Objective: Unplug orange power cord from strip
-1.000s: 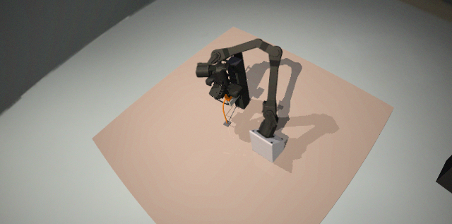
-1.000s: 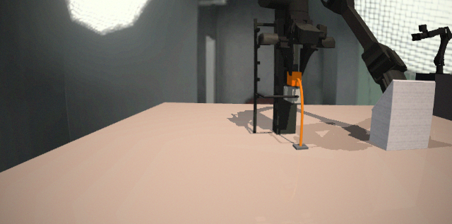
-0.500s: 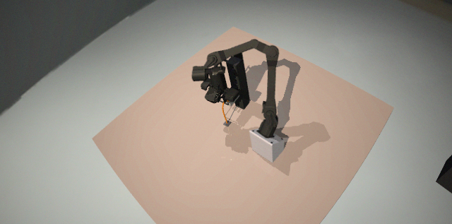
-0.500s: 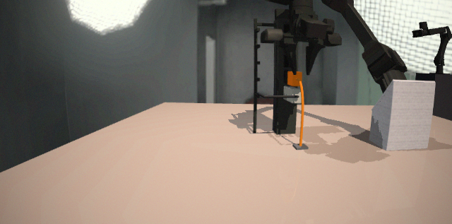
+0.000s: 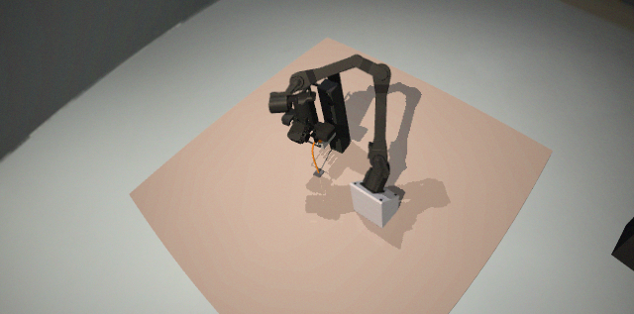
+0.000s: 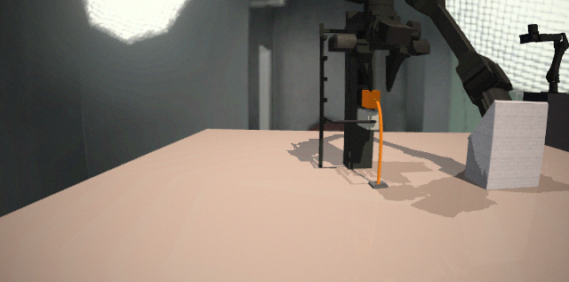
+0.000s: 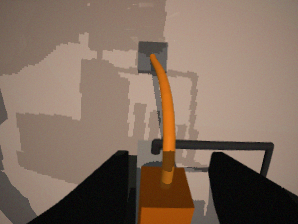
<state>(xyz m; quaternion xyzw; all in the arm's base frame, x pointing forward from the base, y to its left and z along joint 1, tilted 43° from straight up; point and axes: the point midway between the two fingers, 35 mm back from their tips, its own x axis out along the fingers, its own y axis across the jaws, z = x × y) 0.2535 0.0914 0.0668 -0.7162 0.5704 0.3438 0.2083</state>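
The orange plug lies 20 mm ahead of my gripper tip, 60 mm to the right of it and 10 mm below it. The rest, counted from my gripper tip: grey anchor 10 mm to the left, 170 mm below.
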